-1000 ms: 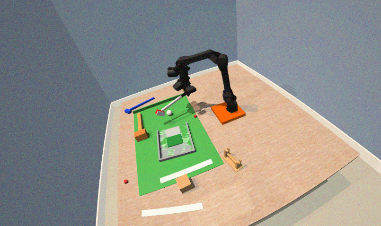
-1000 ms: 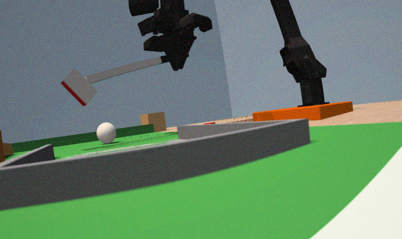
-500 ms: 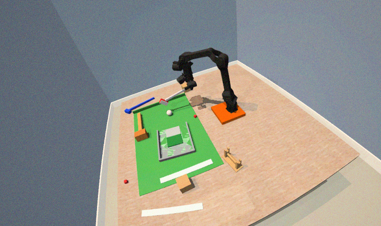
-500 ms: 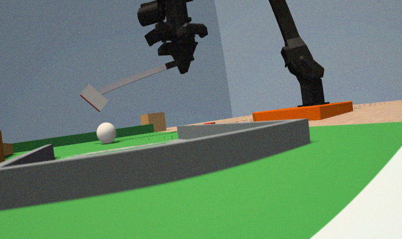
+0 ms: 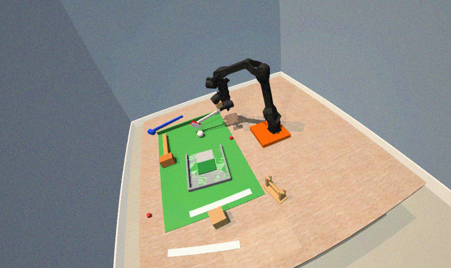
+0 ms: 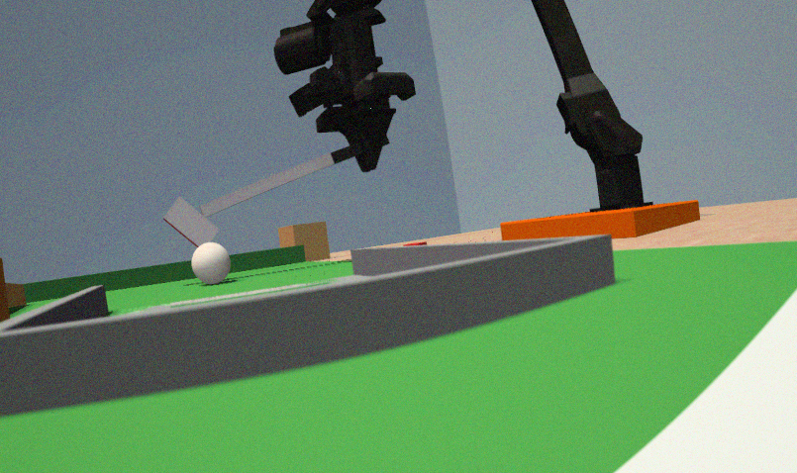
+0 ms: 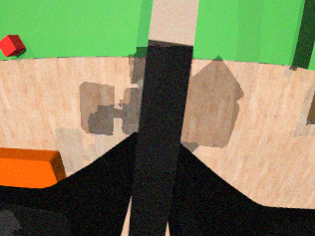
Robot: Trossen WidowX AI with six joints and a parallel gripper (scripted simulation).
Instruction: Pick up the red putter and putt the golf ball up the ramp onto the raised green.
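My gripper tip is now 12 cm short of the red putter, 2 cm to the left of it and 1 cm above it. Also, from my gripper tip: white golf ball 22 cm ahead, 8 cm below; grey frame 28 cm to the left, 28 cm ahead, 10 cm below; blue putter 42 cm ahead, 30 cm to the right, 10 cm below.
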